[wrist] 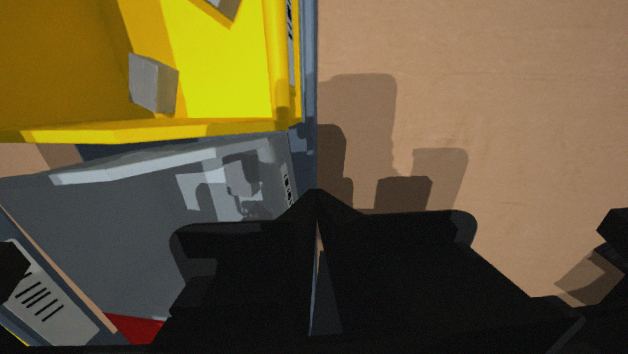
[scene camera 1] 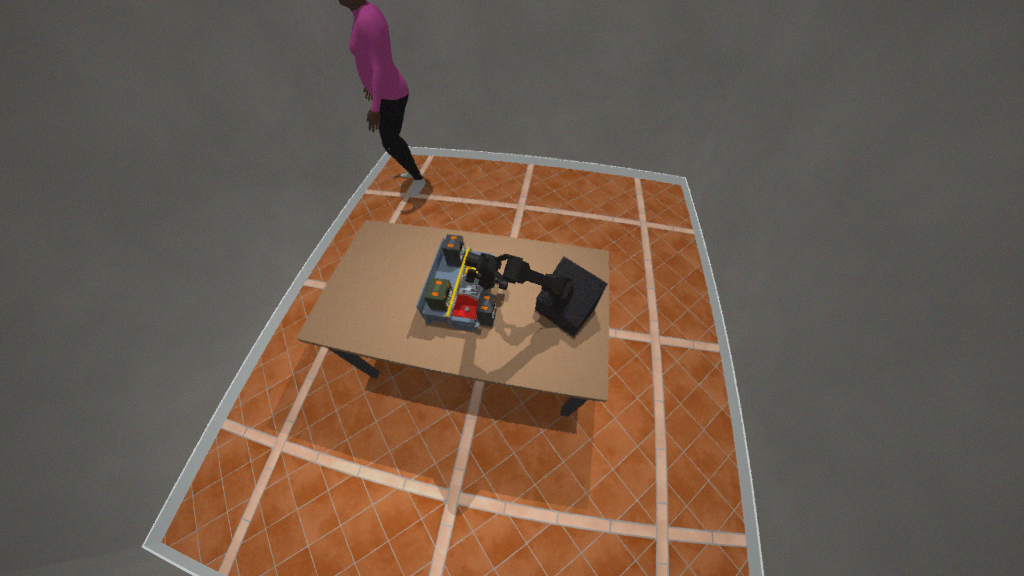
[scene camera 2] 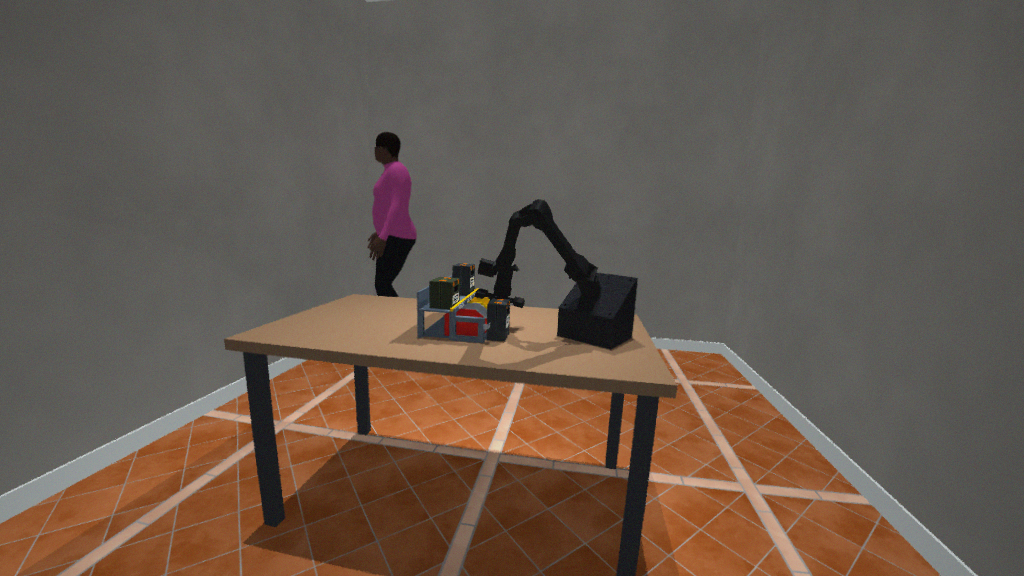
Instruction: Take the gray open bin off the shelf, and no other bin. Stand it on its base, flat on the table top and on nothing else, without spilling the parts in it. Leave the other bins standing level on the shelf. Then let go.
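The gray open bin is on the lower level of the blue-gray shelf, between the yellow bin and the red bin. In the wrist view its rim runs at a slight angle to the yellow bin's. My gripper is shut and empty, its tips beside the gray bin's labelled front, over the shelf's front edge. The fingers hide part of that front. I cannot clearly tell the parts in the gray bin from shadows.
Two dark boxes, one at the back and one nearer, stand on the upper level behind a yellow bar. Another dark box stands on the table before the red bin. A person stands beyond the table.
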